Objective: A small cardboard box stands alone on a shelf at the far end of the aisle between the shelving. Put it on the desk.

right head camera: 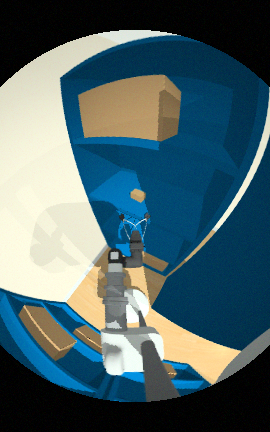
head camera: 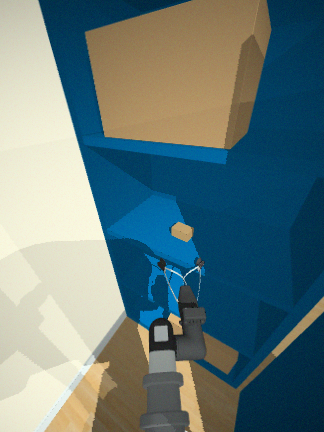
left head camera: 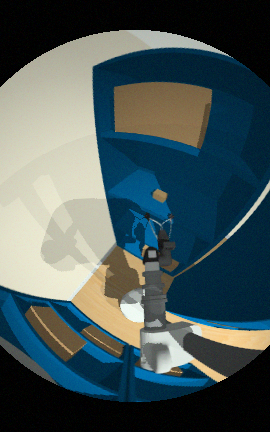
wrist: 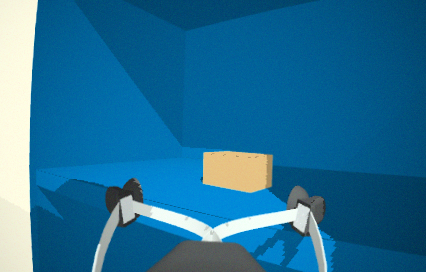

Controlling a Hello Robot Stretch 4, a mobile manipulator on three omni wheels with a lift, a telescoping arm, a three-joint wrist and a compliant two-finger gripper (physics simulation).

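Pixels of known places: gripper, fingertip midpoint: (right head camera: 134, 213) (head camera: 180, 259) (left head camera: 158, 213) (wrist: 215, 199); robot's base, link origin: (right head camera: 130, 304) (left head camera: 138, 304).
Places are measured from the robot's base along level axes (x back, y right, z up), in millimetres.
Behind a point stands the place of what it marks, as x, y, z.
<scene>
A small cardboard box (head camera: 182, 231) @(-712, 121, 1013) (left head camera: 160, 195) @(-709, 123, 1012) (right head camera: 137, 195) @(-709, 123, 1009) (wrist: 230, 171) @(-711, 114, 989) stands alone on a blue shelf (head camera: 145, 220) @(-884, -63, 963) (left head camera: 131, 187) @(-862, -79, 963) (right head camera: 114, 190) @(-841, -51, 963) (wrist: 165, 185) @(-722, 17, 963). My gripper (head camera: 181, 263) @(-572, 92, 982) (left head camera: 159, 217) @(-572, 92, 982) (right head camera: 134, 217) @(-572, 92, 982) (wrist: 215, 199) @(-572, 92, 982) is open, with nothing between its two fingertips. It points toward the shelf and is in front of the box, apart from it. In the wrist view the box appears beyond the fingertips, a little right of the midline between them. The desk does not show in these views.
A large cardboard box (head camera: 165, 80) @(-641, 41, 1568) (left head camera: 161, 109) @(-641, 41, 1552) (right head camera: 120, 110) @(-635, 50, 1542) stands on the shelf above. A cream wall (head camera: 40, 150) @(-729, -389, 1393) (wrist: 15, 100) @(-826, -325, 1102) rises at the left. More boxes (left head camera: 55, 330) @(259, -605, 717) (right head camera: 45, 330) @(270, -588, 742) lie in the low shelving behind the arm. Wooden floor (left head camera: 95, 295) @(-84, -535, -28) shows below.
</scene>
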